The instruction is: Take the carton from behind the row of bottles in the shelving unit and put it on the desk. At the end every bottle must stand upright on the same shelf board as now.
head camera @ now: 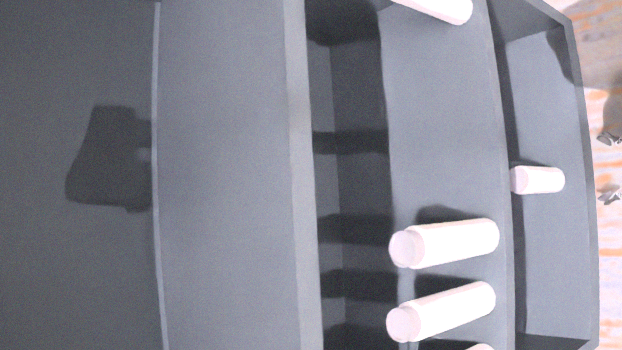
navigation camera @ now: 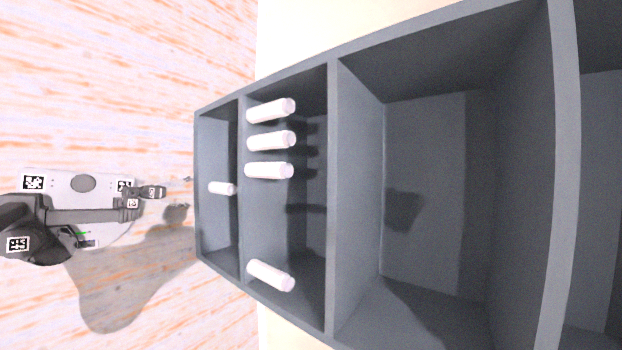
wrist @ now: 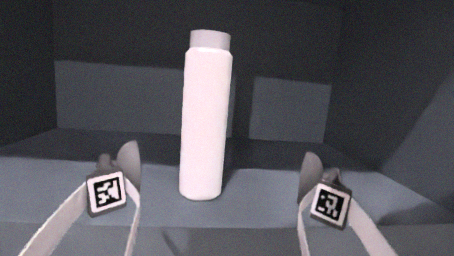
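Where they show: gripper, fingertip midpoint: (head camera: 597,168) (navigation camera: 192,192) (wrist: 220,165); robot's base, origin of the base link: (navigation camera: 84,182).
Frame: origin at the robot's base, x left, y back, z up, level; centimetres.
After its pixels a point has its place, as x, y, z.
My gripper (head camera: 607,166) @[-41.5, 1.8, 18.5] (navigation camera: 185,192) @[-41.5, 1.8, 18.5] (wrist: 220,165) @[-41.5, 1.8, 18.5] is open and empty, just outside the lowest compartment of the grey shelving unit (head camera: 300,175) @[-48.5, -0.4, 97.8] (navigation camera: 562,150) @[-47.0, -14.7, 142.5] (wrist: 280,200) @[-56.6, 11.6, 7.7]. A lone white bottle (head camera: 542,180) @[-54.3, -1.1, 22.7] (navigation camera: 220,188) @[-54.3, -1.0, 23.4] (wrist: 206,120) @[-54.3, -0.5, 19.7] stands upright on that compartment's board. It is beyond the fingers and appears between them, a little left of centre, in the wrist view. On the board above, three white bottles (navigation camera: 271,111) @[-47.1, -33.2, 69.7] (navigation camera: 272,141) @[-48.6, -21.8, 70.2] (navigation camera: 265,170) @[-48.4, -10.7, 67.8] stand close together, and another bottle (head camera: 440,7) @[-54.6, 30.2, 62.7] (navigation camera: 270,275) @[-53.9, 31.0, 68.8] stands apart near the side panel. The carton and the desk do not show.
The lowest compartment's side walls and back panel surround the lone bottle. My mobile base (navigation camera: 65,182) @[5.1, -0.4, 16.0] and arm (navigation camera: 82,216) @[-0.6, 10.1, 30.1] are on the patterned floor (navigation camera: 125,60) @[-7.4, -61.3, 0.1] in front of the unit. A pale wall (navigation camera: 310,30) @[-84.6, -105.3, 54.3] shows beside the unit. A shadow falls inside the large upper compartment.
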